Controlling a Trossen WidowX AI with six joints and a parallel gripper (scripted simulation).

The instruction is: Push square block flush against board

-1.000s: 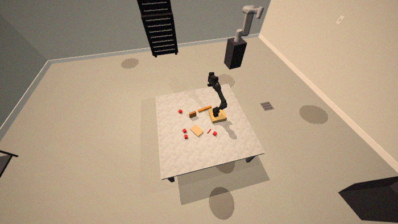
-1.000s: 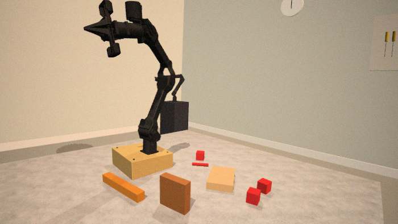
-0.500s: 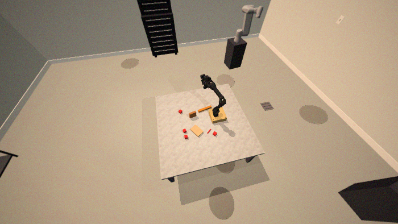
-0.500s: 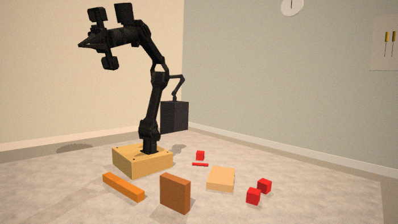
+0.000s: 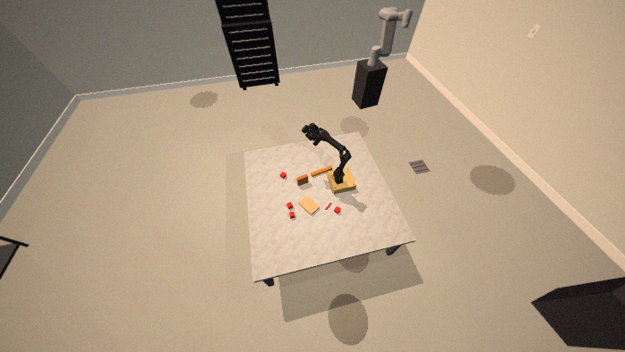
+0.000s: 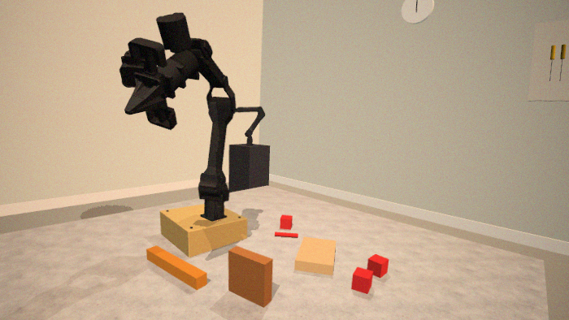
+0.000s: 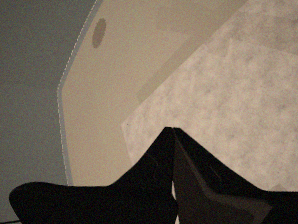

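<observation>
Right now the brown square block is 12 cm ahead of my gripper tip, 20 cm to the left of it and 35 cm below it. Also, from my gripper tip: thin red stick (2 cm behind, 51 cm to the left, 39 cm below); then long orange board (10 cm behind, 14 cm to the left, 39 cm below); then tan block (14 cm ahead, 45 cm to the left, 39 cm below).
</observation>
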